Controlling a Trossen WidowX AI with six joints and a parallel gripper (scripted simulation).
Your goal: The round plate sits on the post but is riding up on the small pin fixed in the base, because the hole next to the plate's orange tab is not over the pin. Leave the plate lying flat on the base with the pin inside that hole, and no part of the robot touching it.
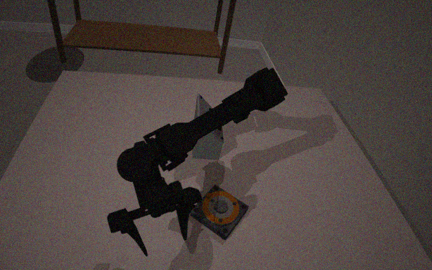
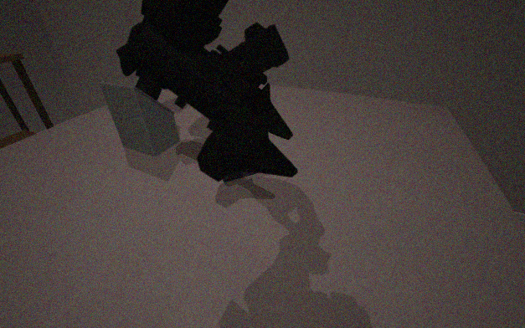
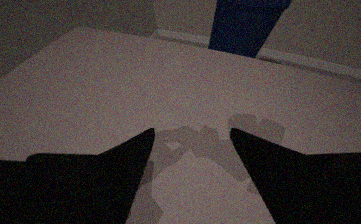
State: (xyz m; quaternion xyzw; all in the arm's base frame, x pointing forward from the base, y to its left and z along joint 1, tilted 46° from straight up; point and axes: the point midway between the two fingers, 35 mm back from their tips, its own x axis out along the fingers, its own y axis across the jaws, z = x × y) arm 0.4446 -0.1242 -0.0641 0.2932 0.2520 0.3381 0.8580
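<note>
The square base lies 18 cm behind my gripper tip, 14 cm to the left of it and 13 cm below it.
</note>
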